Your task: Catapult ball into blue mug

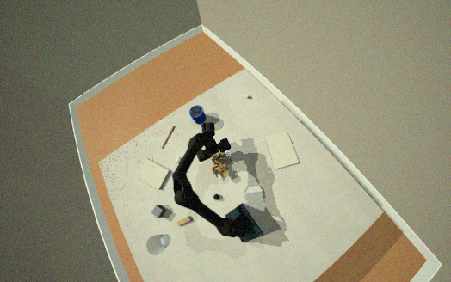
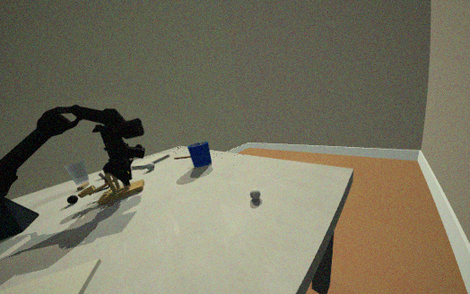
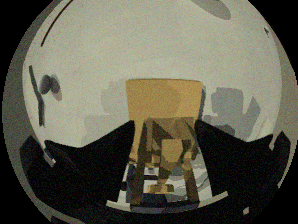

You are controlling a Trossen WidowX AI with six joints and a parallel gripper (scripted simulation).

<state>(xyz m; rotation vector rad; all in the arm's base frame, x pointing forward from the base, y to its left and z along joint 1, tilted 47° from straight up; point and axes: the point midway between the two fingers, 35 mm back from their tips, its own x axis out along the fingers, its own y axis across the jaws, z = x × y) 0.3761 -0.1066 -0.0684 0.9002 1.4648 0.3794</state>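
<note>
The black ball lies 19 cm behind my gripper tip, 16 cm to the left of it and 2 cm below it. Also, from my gripper tip: blue mug (28 cm ahead, 8 cm to the right, 1 cm below); then wooden stick (32 cm ahead, 16 cm to the left, 3 cm below); then wooden catapult (6 cm behind, 4 cm to the left, 2 cm above).
</note>
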